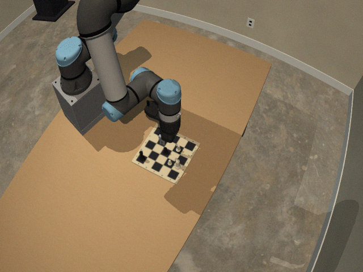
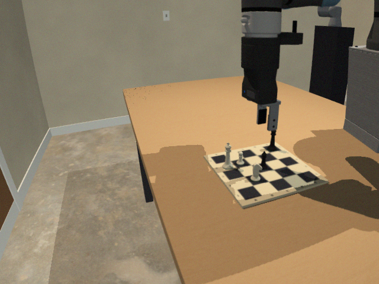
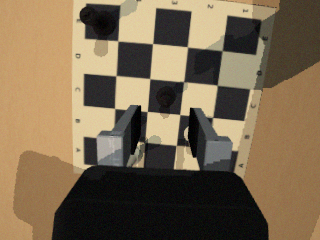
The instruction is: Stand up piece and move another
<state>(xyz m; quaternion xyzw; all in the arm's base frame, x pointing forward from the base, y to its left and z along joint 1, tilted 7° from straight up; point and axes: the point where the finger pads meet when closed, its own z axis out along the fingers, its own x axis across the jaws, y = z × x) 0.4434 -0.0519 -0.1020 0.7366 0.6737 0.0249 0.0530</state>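
My gripper is now 10 cm above the black pawn. The rest, counted from my hand: white pawn 4 cm ahead, 4 cm to the right, 11 cm below; white knight 4 cm ahead, 3 cm to the left, 11 cm below; white king 7 cm ahead, 5 cm to the right, 9 cm below.
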